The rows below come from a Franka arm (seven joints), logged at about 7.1 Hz.
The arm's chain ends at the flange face. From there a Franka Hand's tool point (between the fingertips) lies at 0.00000 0.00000 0.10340 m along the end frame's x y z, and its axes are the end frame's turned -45 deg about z.
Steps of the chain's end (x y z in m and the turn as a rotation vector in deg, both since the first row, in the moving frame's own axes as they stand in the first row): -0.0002, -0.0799, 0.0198, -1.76, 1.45, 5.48; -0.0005, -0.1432, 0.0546, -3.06, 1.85, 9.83; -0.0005, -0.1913, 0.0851, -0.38, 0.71, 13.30; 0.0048, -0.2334, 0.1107, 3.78, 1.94, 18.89; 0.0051, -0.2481, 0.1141, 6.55, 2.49, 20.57
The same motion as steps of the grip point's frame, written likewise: 0.0558, -0.0526, 0.0197, -2.27, -0.22, 5.48; 0.0988, -0.0955, 0.0544, -3.47, -0.86, 9.83; 0.1352, -0.1342, 0.0851, -0.77, 0.23, 13.30; 0.1760, -0.1628, 0.1104, 1.30, 4.04, 18.89; 0.1912, -0.1748, 0.1133, 2.87, 6.39, 20.57
